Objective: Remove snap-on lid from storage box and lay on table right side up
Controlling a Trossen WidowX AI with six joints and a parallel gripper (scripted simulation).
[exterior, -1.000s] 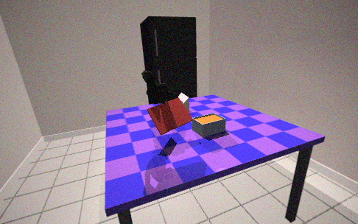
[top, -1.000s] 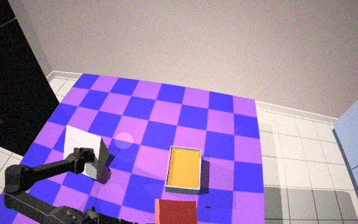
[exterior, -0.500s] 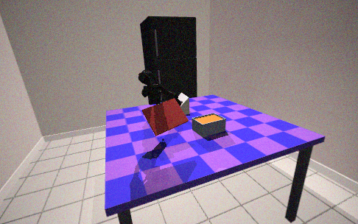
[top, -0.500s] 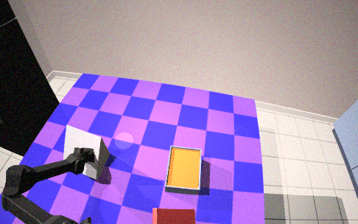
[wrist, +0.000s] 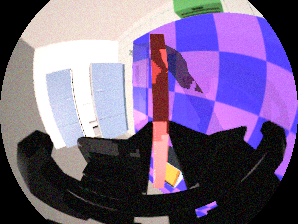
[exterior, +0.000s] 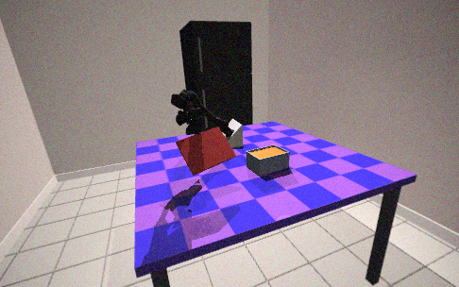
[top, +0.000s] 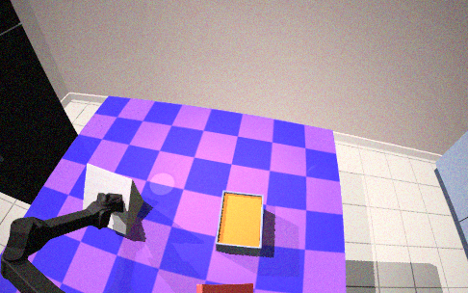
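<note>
Now: the red lid 6 cm ahead of my gripper tip, 5 cm below it and 2 cm to the left of it. Also, from my gripper tip: storage box 36 cm to the left, 19 cm below, 7 cm ahead.
</note>
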